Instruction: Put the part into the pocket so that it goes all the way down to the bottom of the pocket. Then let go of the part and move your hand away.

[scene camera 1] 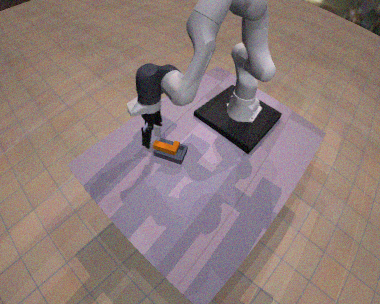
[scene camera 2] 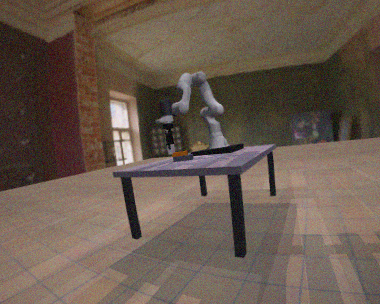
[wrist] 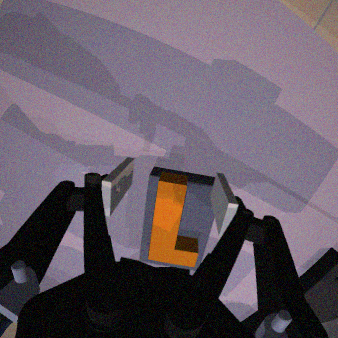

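Observation:
An orange L-shaped part [scene camera 1: 166,146] [scene camera 2: 180,154] [wrist: 167,215] lies on the dark grey pocket block [scene camera 1: 170,158] [scene camera 2: 184,158] [wrist: 197,212]. Its top stands clearly above the block's rim in scene camera 1. In the wrist view its long arm runs along the block's left side and its short foot points right at the near end. Its underside is hidden, so how deep it sits cannot be told. My gripper [scene camera 1: 152,139] [scene camera 2: 171,150] [wrist: 172,178] is open and empty, above and beside the block. In the wrist view its pads appear on either side of the part, apart from it.
The block rests on a purple table [scene camera 1: 200,260] [scene camera 2: 175,171] marked by shadows. The arm's black base plate [scene camera 1: 215,122] [scene camera 2: 235,148] lies behind and to the right of the block in scene camera 1. The table edge lies left of the gripper there.

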